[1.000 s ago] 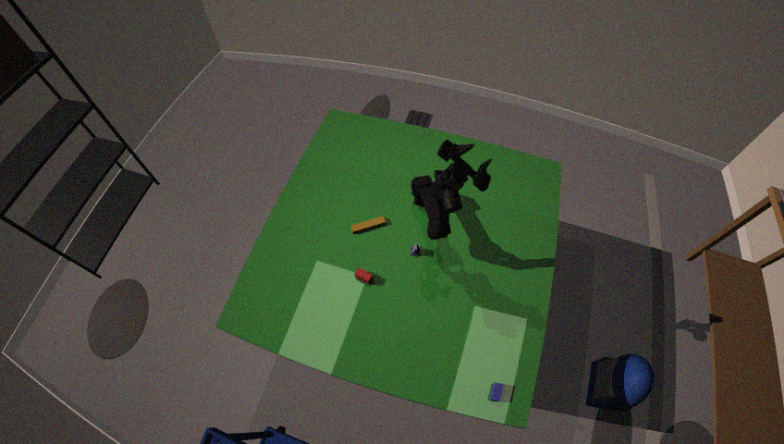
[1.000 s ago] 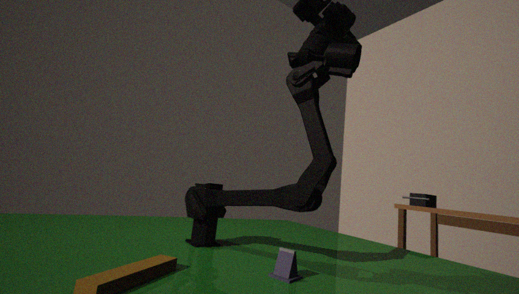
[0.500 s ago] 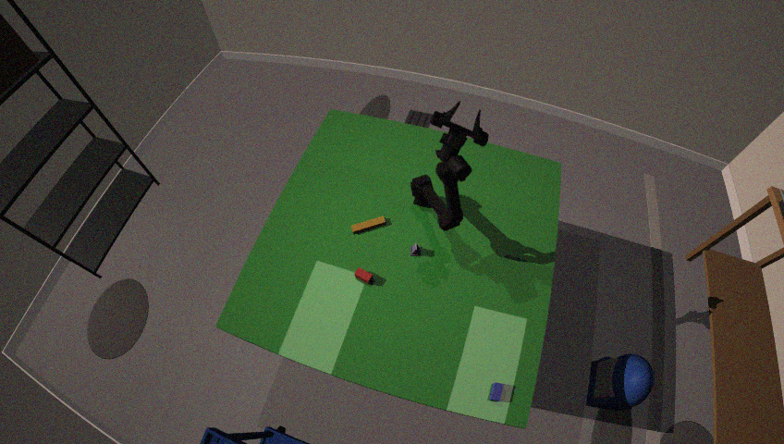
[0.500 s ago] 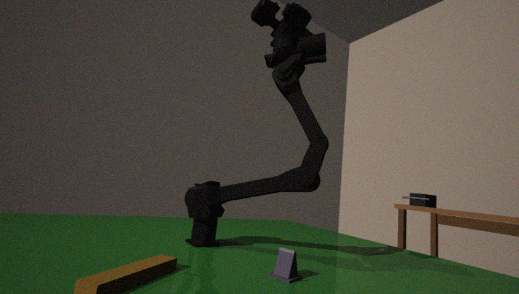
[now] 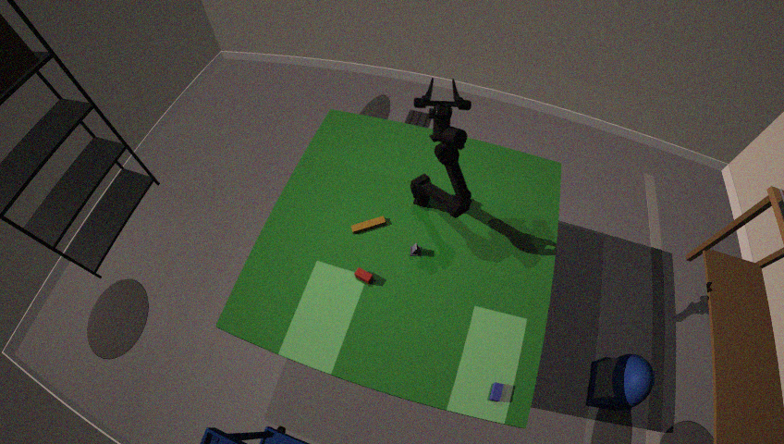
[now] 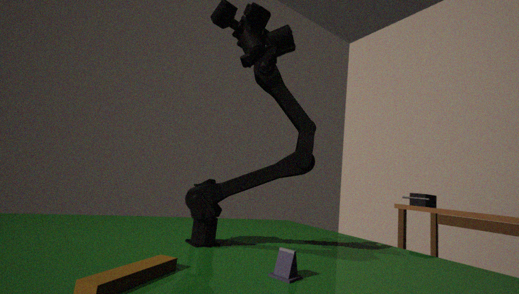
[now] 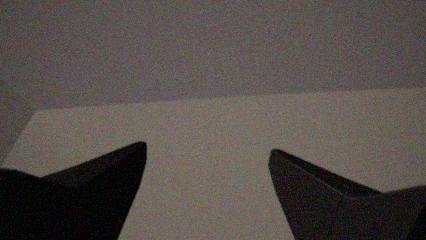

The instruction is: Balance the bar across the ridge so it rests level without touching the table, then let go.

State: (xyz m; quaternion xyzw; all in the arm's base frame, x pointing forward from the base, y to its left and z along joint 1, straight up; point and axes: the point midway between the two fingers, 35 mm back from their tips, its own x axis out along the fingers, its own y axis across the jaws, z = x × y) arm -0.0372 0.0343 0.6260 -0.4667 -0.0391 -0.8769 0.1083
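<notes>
My gripper tip is now 250 mm short of the orange bar, 220 mm to the left of it and 650 mm above it. Round my gripper tip: red block (490 mm ahead, 150 mm to the right, 640 mm below); purple block (800 mm ahead, 470 mm to the left, 640 mm below).
</notes>
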